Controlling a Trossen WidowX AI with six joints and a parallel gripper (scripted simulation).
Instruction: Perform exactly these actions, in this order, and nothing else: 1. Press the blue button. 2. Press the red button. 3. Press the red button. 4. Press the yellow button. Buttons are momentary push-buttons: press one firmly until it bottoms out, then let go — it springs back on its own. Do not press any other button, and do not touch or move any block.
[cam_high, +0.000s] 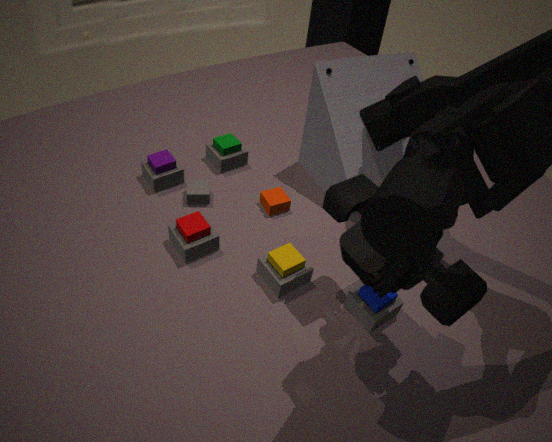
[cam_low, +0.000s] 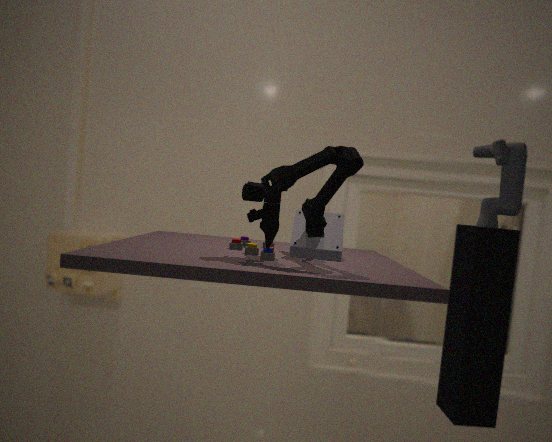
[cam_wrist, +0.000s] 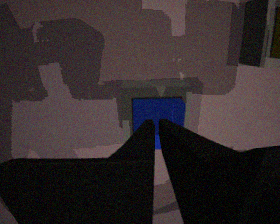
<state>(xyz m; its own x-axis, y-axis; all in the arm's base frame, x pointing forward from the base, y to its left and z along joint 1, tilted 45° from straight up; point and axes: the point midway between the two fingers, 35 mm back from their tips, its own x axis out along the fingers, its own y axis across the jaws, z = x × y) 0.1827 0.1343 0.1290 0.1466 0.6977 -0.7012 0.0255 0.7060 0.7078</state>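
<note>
The blue button lies 10 mm below my gripper tip. From my gripper tip the other things lie so: red button 200 mm to the right, 120 mm ahead, 10 mm below; orange block 210 mm to the right, 30 mm below, 10 mm behind; yellow button 100 mm to the right, 60 mm ahead, 10 mm below.
</note>
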